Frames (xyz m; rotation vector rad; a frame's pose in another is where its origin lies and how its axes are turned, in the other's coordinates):
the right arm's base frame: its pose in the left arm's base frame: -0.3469 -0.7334 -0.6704 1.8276 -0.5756 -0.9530
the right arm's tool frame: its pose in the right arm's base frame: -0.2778 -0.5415 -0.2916 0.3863 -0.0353 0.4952
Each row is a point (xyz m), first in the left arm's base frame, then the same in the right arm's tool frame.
Working: the left arm's base frame: its pose in the right arm's tool frame: 0.0569 0.6289 -0.8285 -1.8658 1.2349 0.5621

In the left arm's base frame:
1: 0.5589 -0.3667 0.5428
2: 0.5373 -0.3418 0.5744
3: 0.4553 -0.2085 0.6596
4: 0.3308 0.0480 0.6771
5: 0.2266 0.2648 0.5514
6: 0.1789 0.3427 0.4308
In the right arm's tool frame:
1: 0.6607 0.8396 -1.4051
2: 0.6312 0.8723 -1.4170
3: 0.4818 0.9608 -1.4570
4: 0.1986 0.9934 -1.4744
5: -0.0499 0.9055 -1.4095
6: -0.1485 0.8178 -1.3356

